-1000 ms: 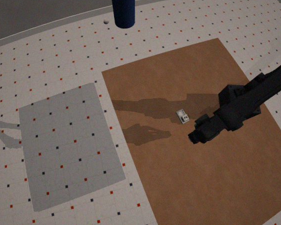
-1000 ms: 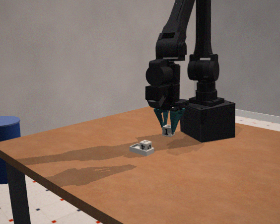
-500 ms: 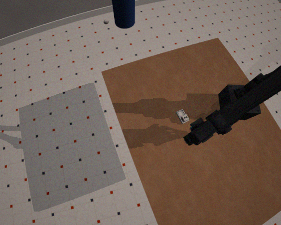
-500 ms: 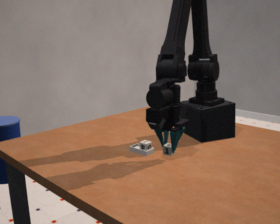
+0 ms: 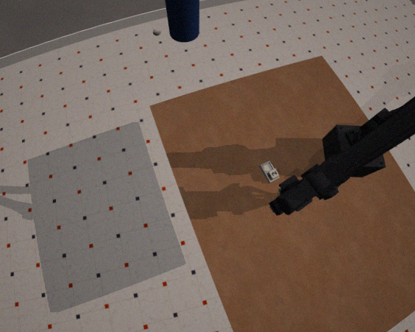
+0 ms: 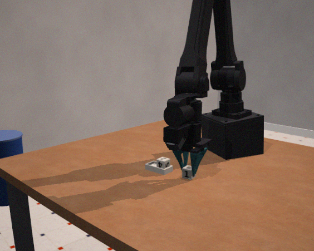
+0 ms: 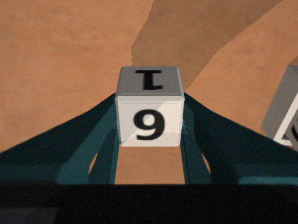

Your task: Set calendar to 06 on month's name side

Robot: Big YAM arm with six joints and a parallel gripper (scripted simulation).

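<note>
The white digit cube is 10 mm below my hand. Round my hand: white tray 110 mm to the right, 20 mm below, 20 mm ahead.
</note>
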